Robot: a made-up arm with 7 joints. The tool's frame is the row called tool.
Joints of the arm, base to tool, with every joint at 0 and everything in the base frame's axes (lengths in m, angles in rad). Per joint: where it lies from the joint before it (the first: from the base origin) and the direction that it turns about. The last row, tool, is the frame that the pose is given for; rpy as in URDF.
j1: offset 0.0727 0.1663 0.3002 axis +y
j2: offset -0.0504 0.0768 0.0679 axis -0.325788 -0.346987 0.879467
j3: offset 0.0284 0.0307 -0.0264 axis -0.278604 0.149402 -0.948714
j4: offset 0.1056 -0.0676 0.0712 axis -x
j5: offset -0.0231 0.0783 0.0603 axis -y
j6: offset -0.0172 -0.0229 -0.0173 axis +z
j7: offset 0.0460 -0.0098 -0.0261 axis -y
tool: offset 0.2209 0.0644 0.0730 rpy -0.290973 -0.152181 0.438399
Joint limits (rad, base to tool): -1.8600..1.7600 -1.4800..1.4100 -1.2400..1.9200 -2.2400..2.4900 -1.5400..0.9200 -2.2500..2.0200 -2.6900..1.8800
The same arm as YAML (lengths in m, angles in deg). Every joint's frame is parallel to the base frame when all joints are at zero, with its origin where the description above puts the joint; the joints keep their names.
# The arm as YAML. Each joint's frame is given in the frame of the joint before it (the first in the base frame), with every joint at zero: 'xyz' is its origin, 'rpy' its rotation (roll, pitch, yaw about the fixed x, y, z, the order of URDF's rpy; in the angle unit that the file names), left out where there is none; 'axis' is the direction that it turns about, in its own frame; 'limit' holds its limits. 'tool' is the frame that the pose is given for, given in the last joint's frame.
units:
  length: m
  angle: deg
joints:
  - name: j1
    type: revolute
    origin:
      xyz: [0.0727, 0.1663, 0.3002]
    axis: [0.0, 1.0, 0.0]
    limit:
      lower: -106.57
      upper: 100.84
  - name: j2
    type: revolute
    origin:
      xyz: [-0.0504, 0.0768, 0.0679]
    axis: [-0.325788, -0.346987, 0.879467]
    limit:
      lower: -84.8
      upper: 80.79
  - name: j3
    type: revolute
    origin:
      xyz: [0.0284, 0.0307, -0.0264]
    axis: [-0.278604, 0.149402, -0.948714]
    limit:
      lower: -71.05
      upper: 110.01
  - name: j4
    type: revolute
    origin:
      xyz: [0.1056, -0.0676, 0.0712]
    axis: [-1.0, 0.0, 0.0]
    limit:
      lower: -128.34
      upper: 142.67
  - name: j5
    type: revolute
    origin:
      xyz: [-0.0231, 0.0783, 0.0603]
    axis: [0.0, -1.0, 0.0]
    limit:
      lower: -88.24
      upper: 52.71
  - name: j6
    type: revolute
    origin:
      xyz: [-0.0172, -0.0229, -0.0173]
    axis: [0.0, 0.0, 1.0]
    limit:
      lower: -128.92
      upper: 115.74
  - name: j7
    type: revolute
    origin:
      xyz: [0.046, -0.0098, -0.0261]
    axis: [0.0, -1.0, 0.0]
    limit:
      lower: -154.13
      upper: 107.72
tool:
  origin:
    xyz: [0.2209, 0.0644, 0.073]
    rpy: [-16.67, -8.72, 25.12]

